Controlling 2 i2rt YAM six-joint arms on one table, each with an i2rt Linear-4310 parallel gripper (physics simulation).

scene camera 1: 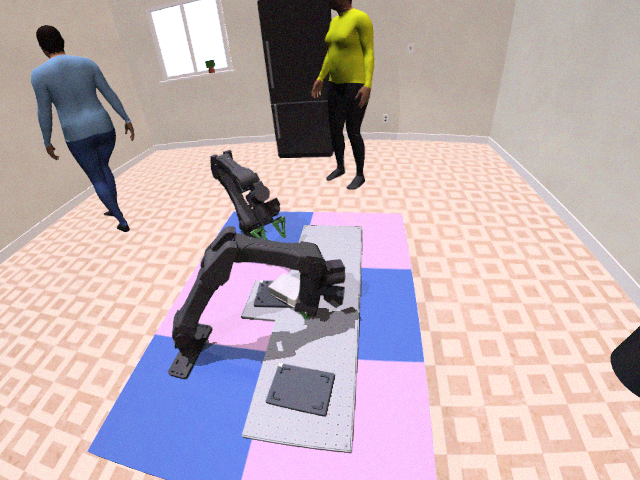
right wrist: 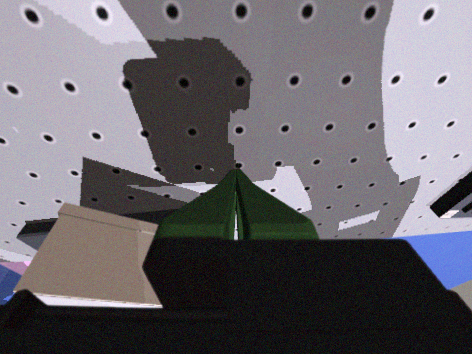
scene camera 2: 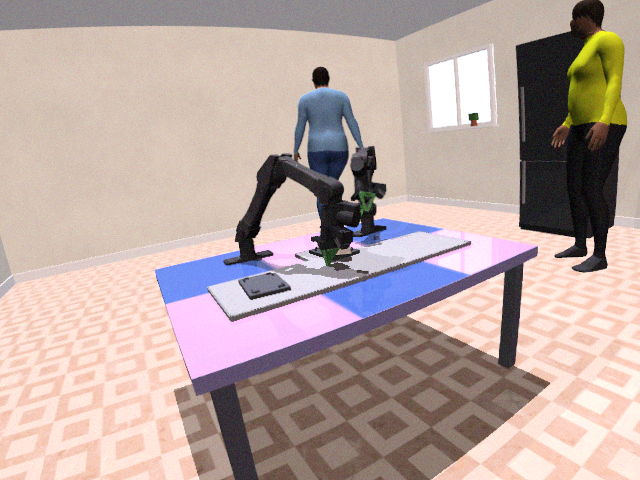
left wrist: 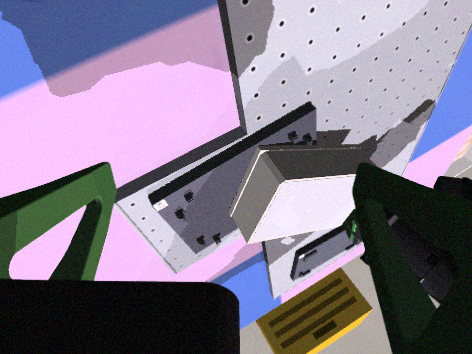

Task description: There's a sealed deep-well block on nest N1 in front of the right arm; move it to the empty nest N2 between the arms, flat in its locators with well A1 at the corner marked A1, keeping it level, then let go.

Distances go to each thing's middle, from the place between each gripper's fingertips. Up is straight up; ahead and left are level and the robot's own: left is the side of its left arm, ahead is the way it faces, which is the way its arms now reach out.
I see my right gripper 70 mm past the white block (scene camera 1: 286,288), 80 mm to the right of it and 40 mm below it.
I see my left gripper 100 mm short of the white block, 180 mm to the left of it and 70 mm above it.
